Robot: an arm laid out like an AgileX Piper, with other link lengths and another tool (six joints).
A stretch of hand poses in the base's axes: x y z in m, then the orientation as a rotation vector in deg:
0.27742 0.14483 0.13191 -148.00 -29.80 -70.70
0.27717 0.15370 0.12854 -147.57 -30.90 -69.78
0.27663 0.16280 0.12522 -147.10 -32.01 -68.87
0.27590 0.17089 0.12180 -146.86 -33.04 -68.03
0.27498 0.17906 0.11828 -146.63 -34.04 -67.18
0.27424 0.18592 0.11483 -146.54 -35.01 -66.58
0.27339 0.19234 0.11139 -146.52 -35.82 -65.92
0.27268 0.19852 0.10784 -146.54 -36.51 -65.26
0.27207 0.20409 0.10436 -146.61 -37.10 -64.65
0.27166 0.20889 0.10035 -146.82 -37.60 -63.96
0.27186 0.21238 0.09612 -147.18 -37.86 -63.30
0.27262 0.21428 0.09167 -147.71 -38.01 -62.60
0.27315 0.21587 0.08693 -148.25 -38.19 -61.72
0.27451 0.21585 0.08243 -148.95 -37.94 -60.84
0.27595 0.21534 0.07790 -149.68 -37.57 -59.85
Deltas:
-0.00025 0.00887 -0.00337 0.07 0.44 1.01
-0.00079 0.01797 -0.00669 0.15 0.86 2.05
-0.00152 0.02606 -0.01011 0.06 1.28 2.91
-0.00244 0.03423 -0.01363 -0.03 1.71 3.75
-0.00318 0.04109 -0.01708 -0.28 1.99 4.45
-0.00403 0.04751 -0.02052 -0.51 2.34 5.04
-0.00474 0.05369 -0.02407 -0.71 2.71 5.55
-0.00535 0.05926 -0.02755 -0.93 3.06 5.97
-0.00576 0.06406 -0.03156 -1.20 3.50 6.29
-0.00556 0.06755 -0.03579 -1.49 3.96 6.41
-0.00480 0.06945 -0.04024 -1.85 4.49 6.39
-0.00427 0.07104 -0.04498 -2.21 5.13 6.42
-0.00291 0.07102 -0.04948 -2.50 5.84 6.15
-0.00147 0.07051 -0.05401 -2.74 6.64 5.83

